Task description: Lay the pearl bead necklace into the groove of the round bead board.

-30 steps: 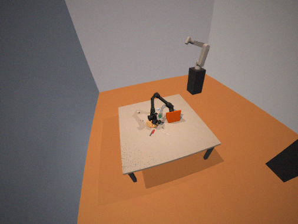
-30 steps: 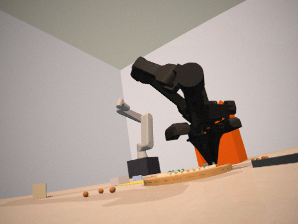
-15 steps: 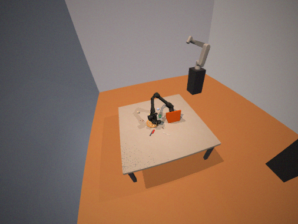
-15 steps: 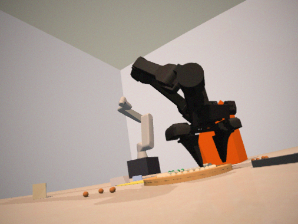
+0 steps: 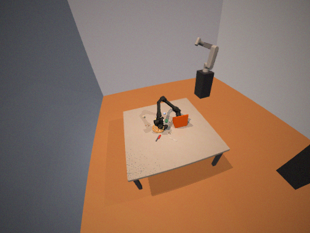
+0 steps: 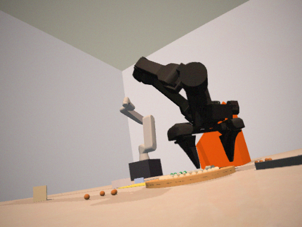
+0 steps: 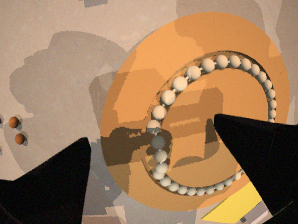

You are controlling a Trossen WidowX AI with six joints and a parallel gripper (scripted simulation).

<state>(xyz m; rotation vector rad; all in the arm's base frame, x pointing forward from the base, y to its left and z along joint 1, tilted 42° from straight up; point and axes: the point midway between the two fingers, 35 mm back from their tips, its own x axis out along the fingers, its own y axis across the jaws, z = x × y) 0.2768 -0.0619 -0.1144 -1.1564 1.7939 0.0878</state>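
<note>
Right now the round wooden bead board is 60 mm to the right of my gripper tip, 30 mm ahead of it and 10 mm below it. From my gripper tip the other things lie so: tan cube: 390 mm to the right, 190 mm ahead; then yellow flat piece: 230 mm to the right, 30 mm behind, 20 mm below; then red-handled tool: 120 mm to the left, 90 mm ahead, 10 mm below.
</note>
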